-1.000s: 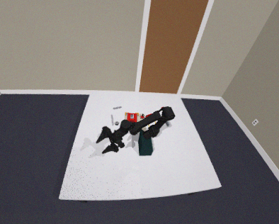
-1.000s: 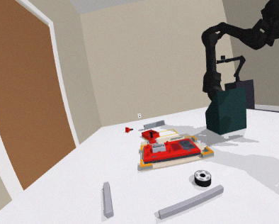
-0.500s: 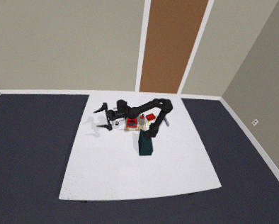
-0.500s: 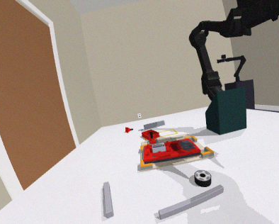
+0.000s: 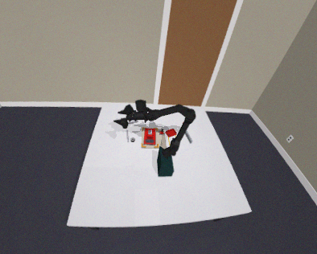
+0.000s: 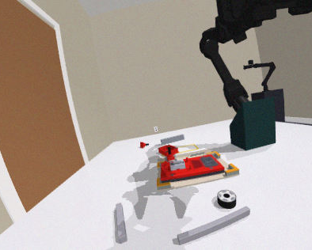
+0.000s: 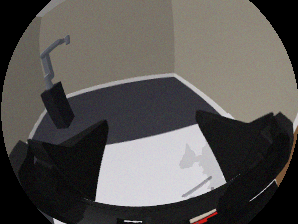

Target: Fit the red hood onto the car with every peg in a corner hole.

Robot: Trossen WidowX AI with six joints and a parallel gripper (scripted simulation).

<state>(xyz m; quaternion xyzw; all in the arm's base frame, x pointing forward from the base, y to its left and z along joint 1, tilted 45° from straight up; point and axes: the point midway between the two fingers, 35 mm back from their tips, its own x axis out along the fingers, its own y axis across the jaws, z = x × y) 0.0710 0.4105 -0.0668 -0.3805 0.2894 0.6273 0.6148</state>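
The red hood lies 270 mm ahead of my gripper tip, 450 mm to the right of it and 370 mm below it. Also, from my gripper tip: black wheel (120 mm ahead, 90 mm to the right, 370 mm below); then grey engine block (230 mm ahead, 230 mm to the right, 360 mm below).
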